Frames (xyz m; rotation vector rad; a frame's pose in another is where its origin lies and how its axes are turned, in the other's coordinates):
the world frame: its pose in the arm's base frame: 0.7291 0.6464 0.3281 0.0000 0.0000 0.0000
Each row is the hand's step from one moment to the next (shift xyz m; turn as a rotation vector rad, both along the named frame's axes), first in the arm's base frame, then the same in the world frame.
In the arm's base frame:
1: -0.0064 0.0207 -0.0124 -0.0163 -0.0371 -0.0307
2: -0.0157 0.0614 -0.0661 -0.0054 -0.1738 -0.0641
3: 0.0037 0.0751 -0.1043 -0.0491 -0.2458 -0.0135
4: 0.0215 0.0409 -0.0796 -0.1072 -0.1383 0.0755
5: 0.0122 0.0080 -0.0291 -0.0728 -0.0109 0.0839
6: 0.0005 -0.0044 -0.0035 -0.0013 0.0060 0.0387
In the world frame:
1: -0.0064 0.0207 -0.0124 -0.0163 -0.0371 -0.0307
2: -0.0157 0.0614 -0.0661 -0.0054 -0.1738 -0.0641
3: 0.0037 0.0751 -0.1043 -0.0491 -0.2458 -0.0135
4: 0.0215 0.0409 -0.0796 -0.1072 -0.1383 0.0755
5: 0.0122 0.0080 -0.0291 -0.0728 -0.0109 0.0839
6: 0.0005 -0.0044 -0.0035 -0.0013 0.0060 0.0387

